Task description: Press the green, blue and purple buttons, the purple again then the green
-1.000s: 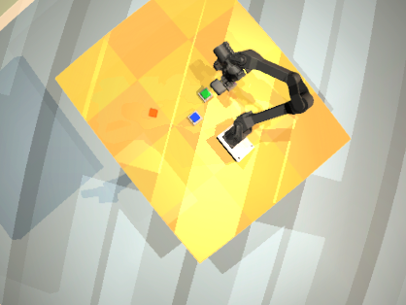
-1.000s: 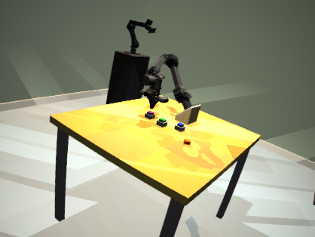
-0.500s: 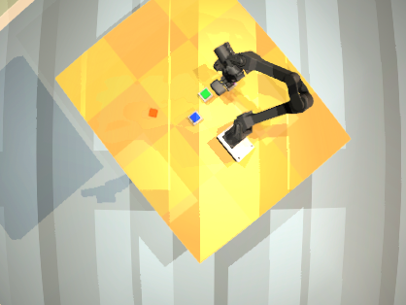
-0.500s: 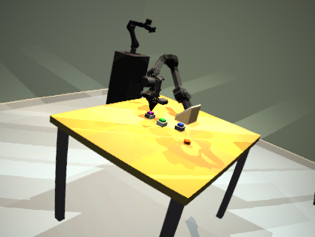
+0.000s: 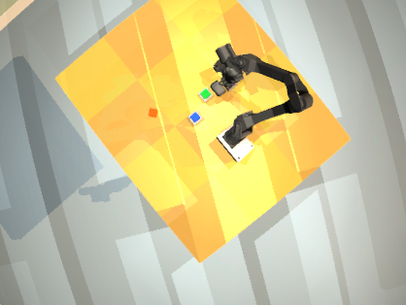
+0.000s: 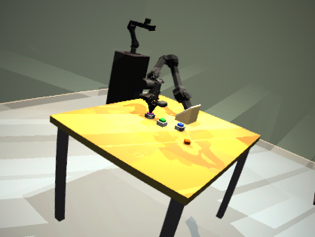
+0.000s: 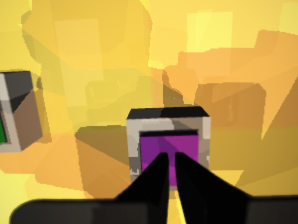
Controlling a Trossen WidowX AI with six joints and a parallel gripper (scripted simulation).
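The purple button is 10 mm below my gripper tip. The rest, counted from my gripper tip: blue button: 210 mm to the left, 20 mm behind; then small orange block: 340 mm to the left, 120 mm ahead, 20 mm below; then green button: 110 mm to the left, 30 mm ahead.
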